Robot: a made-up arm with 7 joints.
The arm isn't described. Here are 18 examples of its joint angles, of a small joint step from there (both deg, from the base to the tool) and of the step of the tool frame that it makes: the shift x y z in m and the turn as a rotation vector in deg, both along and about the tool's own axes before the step.
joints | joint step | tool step
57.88 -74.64 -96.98 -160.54 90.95 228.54 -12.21 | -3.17 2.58 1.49 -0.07 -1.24 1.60 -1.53 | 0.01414 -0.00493 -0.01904 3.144 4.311 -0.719
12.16 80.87 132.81 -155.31 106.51 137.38 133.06 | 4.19 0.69 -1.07 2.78 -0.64 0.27 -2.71 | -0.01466 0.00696 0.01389 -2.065 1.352 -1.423
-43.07 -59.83 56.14 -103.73 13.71 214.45 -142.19 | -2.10 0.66 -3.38 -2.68 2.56 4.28 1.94 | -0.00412 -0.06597 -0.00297 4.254 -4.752 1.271
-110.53 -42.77 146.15 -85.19 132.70 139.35 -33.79 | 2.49 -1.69 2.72 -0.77 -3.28 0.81 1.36 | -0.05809 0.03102 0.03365 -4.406 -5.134 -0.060
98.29 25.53 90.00 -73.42 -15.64 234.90 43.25 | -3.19 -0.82 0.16 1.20 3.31 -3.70 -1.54 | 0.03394 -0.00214 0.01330 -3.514 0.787 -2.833
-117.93 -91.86 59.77 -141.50 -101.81 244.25 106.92 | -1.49 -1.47 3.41 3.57 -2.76 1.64 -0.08 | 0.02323 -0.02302 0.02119 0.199 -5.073 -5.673
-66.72 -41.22 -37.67 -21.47 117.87 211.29 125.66 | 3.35 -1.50 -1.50 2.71 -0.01 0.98 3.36 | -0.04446 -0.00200 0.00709 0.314 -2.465 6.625
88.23 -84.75 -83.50 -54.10 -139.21 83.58 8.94 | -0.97 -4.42 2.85 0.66 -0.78 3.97 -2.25 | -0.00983 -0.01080 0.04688 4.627 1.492 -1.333
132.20 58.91 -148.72 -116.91 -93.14 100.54 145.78 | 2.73 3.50 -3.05 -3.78 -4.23 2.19 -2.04 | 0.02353 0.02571 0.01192 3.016 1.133 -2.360
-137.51 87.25 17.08 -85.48 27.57 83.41 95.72 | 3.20 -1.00 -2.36 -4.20 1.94 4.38 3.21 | 0.01595 -0.01257 0.03586 1.879 0.974 7.065
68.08 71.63 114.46 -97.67 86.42 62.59 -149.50 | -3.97 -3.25 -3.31 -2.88 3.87 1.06 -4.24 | 0.01472 -0.01802 -0.01630 -3.527 -5.309 -3.579
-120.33 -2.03 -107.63 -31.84 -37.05 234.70 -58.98 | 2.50 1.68 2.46 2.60 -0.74 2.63 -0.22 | 0.03257 0.02644 0.02866 -7.146 2.495 2.353
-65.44 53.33 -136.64 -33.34 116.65 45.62 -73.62 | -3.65 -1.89 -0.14 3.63 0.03 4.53 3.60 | -0.02011 0.00695 -0.01860 -5.315 -0.483 4.852
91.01 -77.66 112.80 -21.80 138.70 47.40 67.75 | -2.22 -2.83 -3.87 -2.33 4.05 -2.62 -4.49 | 0.05275 0.04548 -0.04522 2.174 -1.128 -1.575
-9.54 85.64 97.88 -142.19 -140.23 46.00 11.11 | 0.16 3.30 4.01 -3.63 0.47 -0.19 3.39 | -0.02948 0.01158 -0.04300 1.824 5.226 5.253
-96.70 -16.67 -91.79 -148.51 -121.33 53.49 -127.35 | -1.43 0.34 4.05 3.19 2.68 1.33 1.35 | -0.02805 -0.03470 0.00329 -1.857 1.570 4.205
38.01 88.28 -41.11 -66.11 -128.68 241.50 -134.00 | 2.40 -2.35 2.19 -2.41 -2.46 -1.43 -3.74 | -0.03738 -0.00329 -0.00579 -0.207 0.613 -6.539
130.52 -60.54 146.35 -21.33 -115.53 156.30 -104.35 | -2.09 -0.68 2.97 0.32 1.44 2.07 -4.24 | 0.02270 0.00484 0.00220 -2.869 1.867 -1.329
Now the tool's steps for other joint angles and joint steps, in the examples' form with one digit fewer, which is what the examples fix.
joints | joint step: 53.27 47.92 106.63 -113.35 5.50 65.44 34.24 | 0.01 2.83 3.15 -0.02 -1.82 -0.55 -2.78
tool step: -0.0227 -0.0150 -0.0007 -1.88 1.20 -6.18
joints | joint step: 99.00 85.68 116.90 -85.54 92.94 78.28 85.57 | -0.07 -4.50 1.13 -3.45 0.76 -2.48 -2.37
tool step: 0.0729 -0.0257 0.0466 -3.64 1.54 3.74
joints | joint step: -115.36 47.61 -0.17 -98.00 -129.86 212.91 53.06 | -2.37 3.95 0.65 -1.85 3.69 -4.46 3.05
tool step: -0.0427 -0.0258 0.0452 -0.31 -1.91 10.40
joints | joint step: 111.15 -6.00 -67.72 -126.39 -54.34 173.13 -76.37 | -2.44 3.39 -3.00 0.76 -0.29 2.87 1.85
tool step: -0.0357 -0.0283 0.0129 1.48 -3.89 2.46
